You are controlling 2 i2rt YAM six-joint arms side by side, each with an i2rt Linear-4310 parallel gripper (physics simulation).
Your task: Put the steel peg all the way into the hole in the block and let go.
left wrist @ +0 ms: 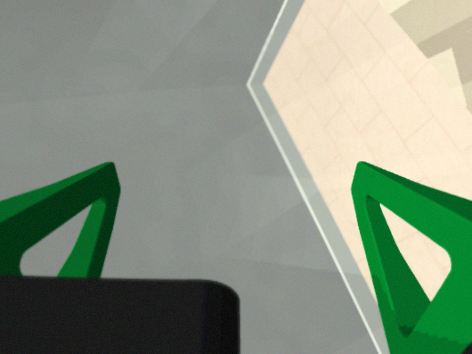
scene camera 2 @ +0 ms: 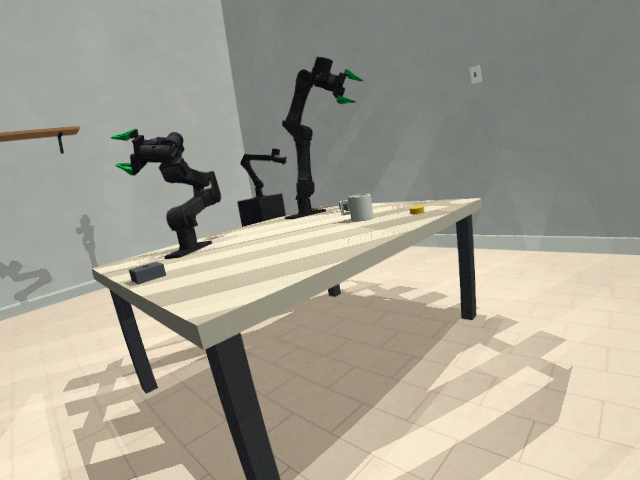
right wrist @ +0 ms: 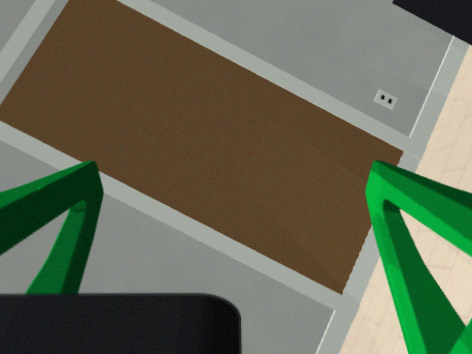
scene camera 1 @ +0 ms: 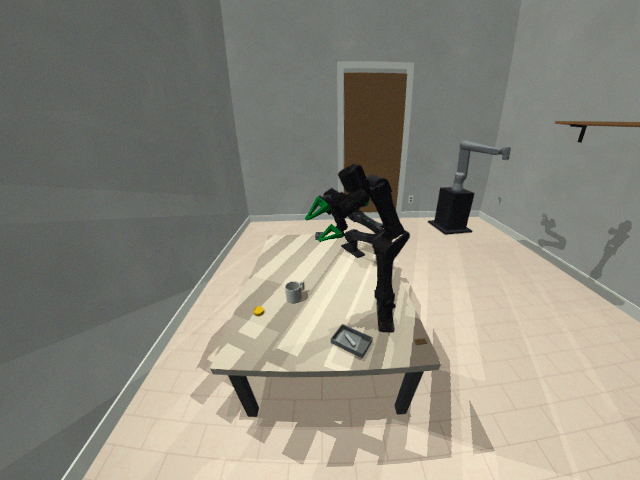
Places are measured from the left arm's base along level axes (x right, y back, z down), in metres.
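Pixels of known places: left gripper, between the fingertips: (left wrist: pixel 235 175) (scene camera 2: pixel 359 91) (scene camera 1: pixel 312 230); right gripper, between the fingertips: (scene camera 2: pixel 113 151) (right wrist: pixel 234 176); left arm's base, origin of its link: (scene camera 2: pixel 306 215) (scene camera 1: pixel 384 315); right arm's base, origin of its link: (scene camera 2: pixel 189 250) (scene camera 1: pixel 352 250).
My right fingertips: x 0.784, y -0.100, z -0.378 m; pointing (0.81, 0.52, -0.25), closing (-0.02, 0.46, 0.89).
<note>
For each thing: its top centre in the pictures, then the offset to it from my right fingertips. "*": a spot on its surface instead.
- steel peg, centre of its top: (scene camera 1: pixel 350 338) dx -0.952, dy -0.056, dz +0.359 m
- dark tray, a spot on its surface: (scene camera 1: pixel 336 344) * dx -0.979, dy -0.111, dz +0.369 m
- dark block, centre of its top: (scene camera 2: pixel 145 266) dx +0.015, dy -0.347, dz +0.347 m
- grey mug, a spot on its surface: (scene camera 2: pixel 360 207) * dx -0.687, dy -0.389, dz +0.330 m
- yellow disc, centre of its top: (scene camera 2: pixel 416 207) (scene camera 1: pixel 258 309) dx -0.843, dy -0.506, dz +0.359 m
- small brown piece, centre of its top: (scene camera 1: pixel 420 341) dx -0.928, dy +0.240, dz +0.370 m
The steel peg (scene camera 1: pixel 349 338) lies on its side in the dark tray (scene camera 1: pixel 336 344) at the near end of the table in scene camera 1. The dark block (scene camera 2: pixel 147 272) stands at the left end of the table in scene camera 2, with a hole in its top; part of it shows behind the left gripper's fingers in scene camera 1. My left gripper (scene camera 1: pixel 324 225) (scene camera 2: pixel 353 88) (left wrist: pixel 235 175) is open and empty, high above the table and far from the peg. My right gripper (scene camera 2: pixel 118 151) (right wrist: pixel 234 176) is open and empty, raised above and behind the block.
A grey mug (scene camera 1: pixel 293 292) (scene camera 2: pixel 360 207) and a yellow disc (scene camera 1: pixel 258 311) (scene camera 2: pixel 416 210) stand on the table (scene camera 1: pixel 289 367) (scene camera 2: pixel 289 289). A small brown piece (scene camera 1: pixel 420 341) lies near its right edge in scene camera 1. Another robot arm on a black pedestal (scene camera 1: pixel 452 209) stands beyond the table.
</note>
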